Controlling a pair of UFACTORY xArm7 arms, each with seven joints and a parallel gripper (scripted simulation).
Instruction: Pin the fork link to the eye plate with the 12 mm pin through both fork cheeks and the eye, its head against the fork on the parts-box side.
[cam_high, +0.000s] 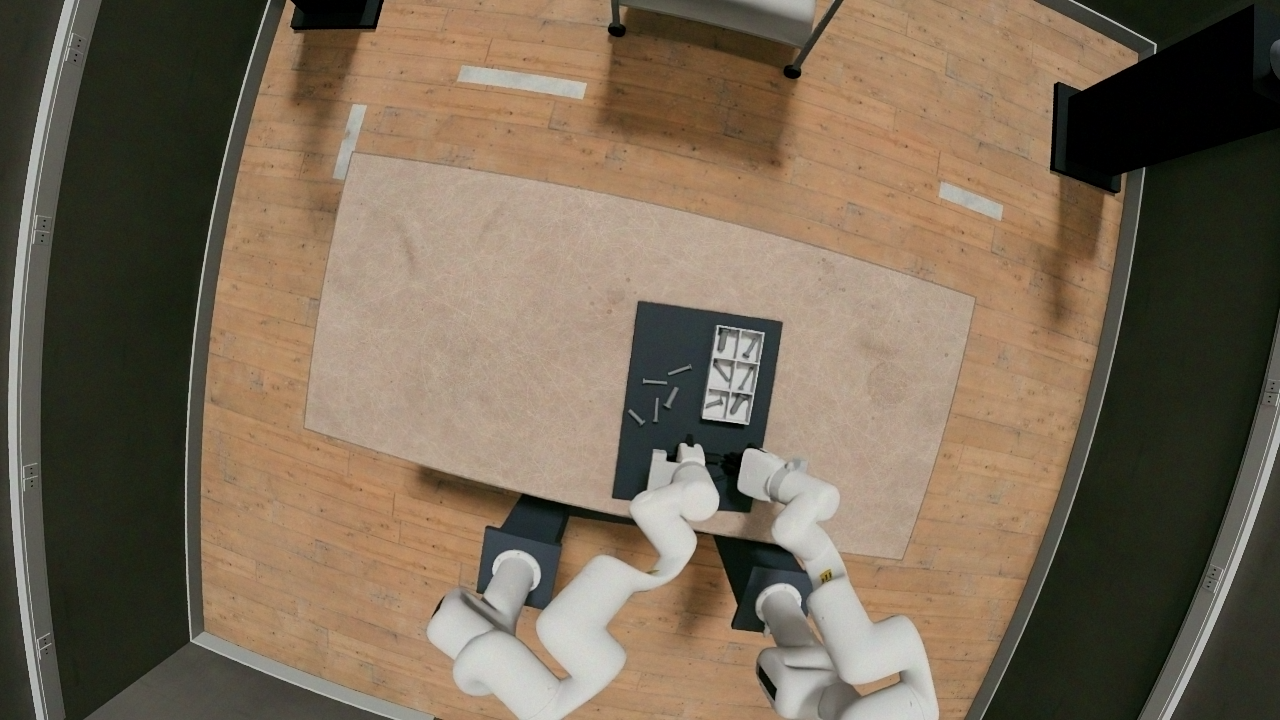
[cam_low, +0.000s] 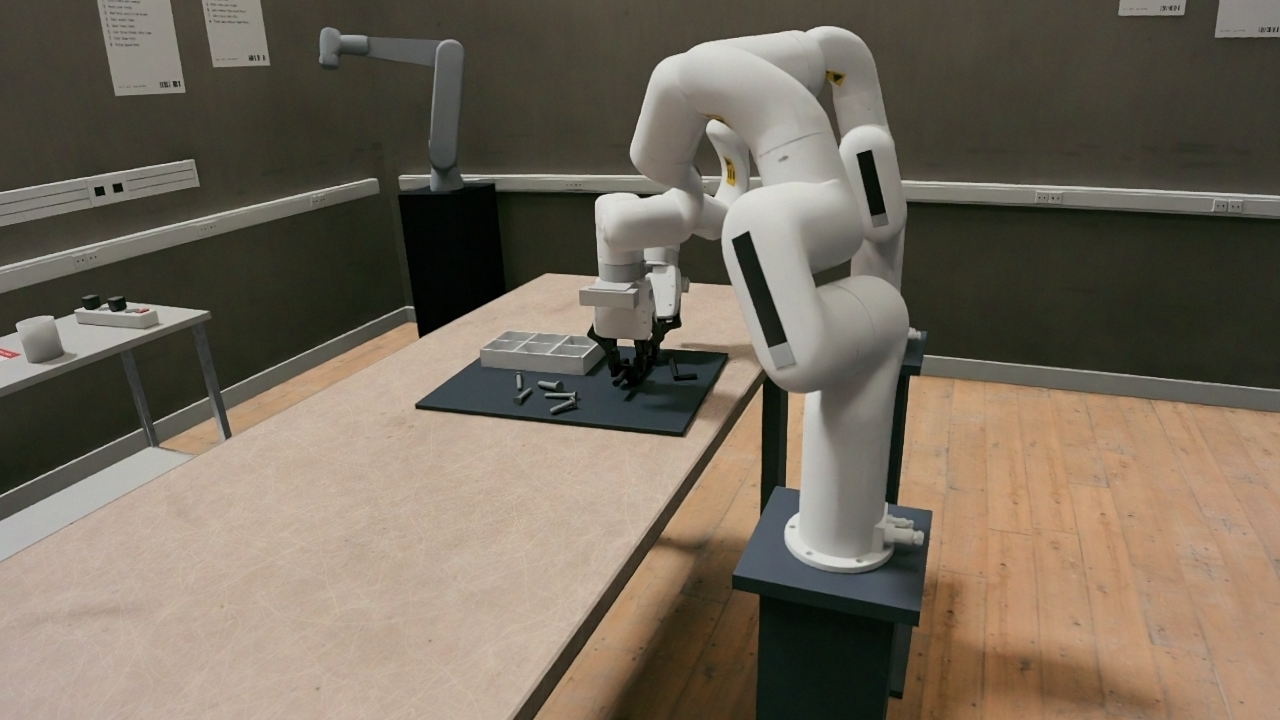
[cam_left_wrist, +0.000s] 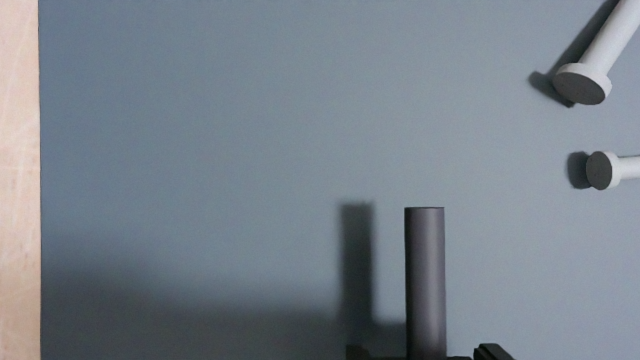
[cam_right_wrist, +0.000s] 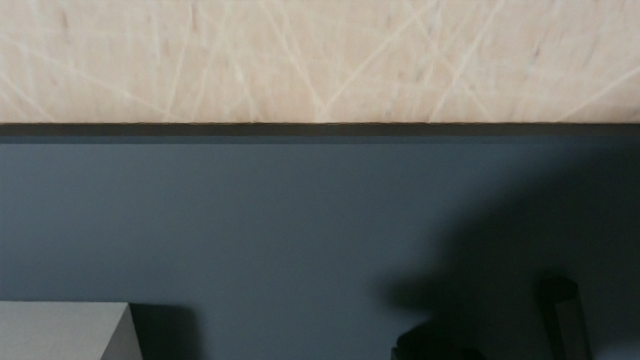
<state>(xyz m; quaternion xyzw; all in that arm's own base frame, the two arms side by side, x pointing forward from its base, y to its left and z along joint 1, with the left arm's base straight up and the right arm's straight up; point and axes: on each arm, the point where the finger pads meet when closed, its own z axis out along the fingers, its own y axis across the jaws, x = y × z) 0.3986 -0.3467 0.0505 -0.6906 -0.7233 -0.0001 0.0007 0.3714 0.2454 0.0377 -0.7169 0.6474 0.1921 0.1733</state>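
Right now the thicker pin is 130 mm ahead of my left hand, 40 mm to the left of it and 30 mm below it. Round my left hand: black l-shaped piece 80 mm to the right, 70 mm behind, 40 mm below; then black eye plate 60 mm to the right, 30 mm below; then dark mat 100 mm ahead, 50 mm below, 20 mm to the right.
The black eye plate is 6 cm to the left of my right hand and 2 cm below it. From my right hand the other things lie so: black l-shaped piece: 7 cm behind, 4 cm to the left, 2 cm below; white parts box: 20 cm ahead, 4 cm to the left, 2 cm below; dark mat: 10 cm to the left, 10 cm ahead, 3 cm below.
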